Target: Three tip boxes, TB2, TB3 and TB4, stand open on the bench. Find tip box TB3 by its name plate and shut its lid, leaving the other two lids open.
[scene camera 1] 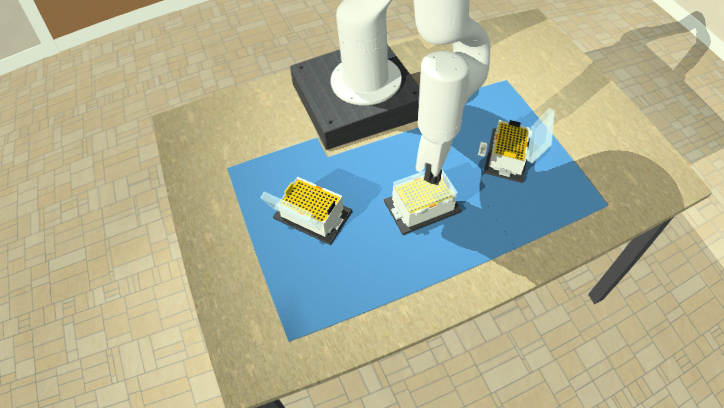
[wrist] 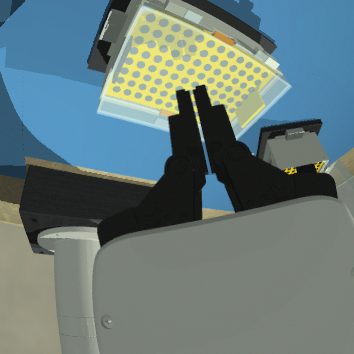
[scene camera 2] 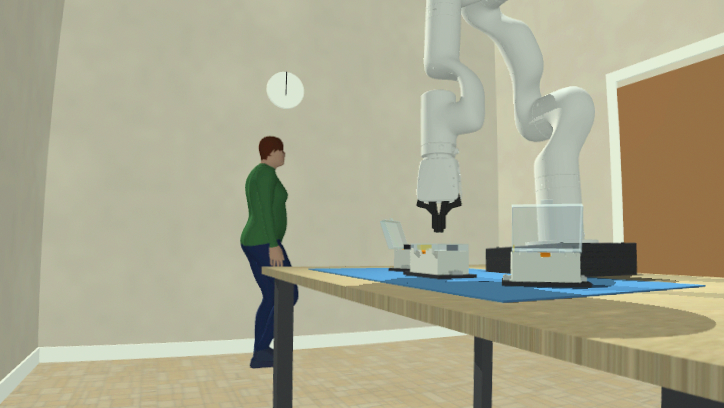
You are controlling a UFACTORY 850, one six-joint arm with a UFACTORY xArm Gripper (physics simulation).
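Observation:
The middle tip box (scene camera 1: 424, 201) (scene camera 2: 439, 260) (wrist: 187, 65) has its clear lid down over the yellow tip rack. The left tip box (scene camera 1: 310, 205) has its clear lid (scene camera 1: 272, 199) open; part of this box (wrist: 296, 150) shows in the wrist view. The right tip box (scene camera 1: 509, 146) (scene camera 2: 545, 266) has its clear lid (scene camera 1: 541, 136) (scene camera 2: 547, 228) standing open. The name plates are too small or turned away to read, so I cannot tell which box is TB3. My gripper (scene camera 1: 432, 178) (scene camera 2: 438, 230) (wrist: 194, 105) is shut and empty, pointing down above the middle box with a gap below the fingertips.
The boxes stand on dark bases on a blue mat (scene camera 1: 349, 283). The arm's black plinth (scene camera 1: 372, 126) (scene camera 2: 610, 258) (wrist: 80, 195) stands behind the mat. A small white tag (scene camera 1: 482, 149) lies by the right box. A person (scene camera 2: 265, 207) stands beyond the table (scene camera 2: 354, 293).

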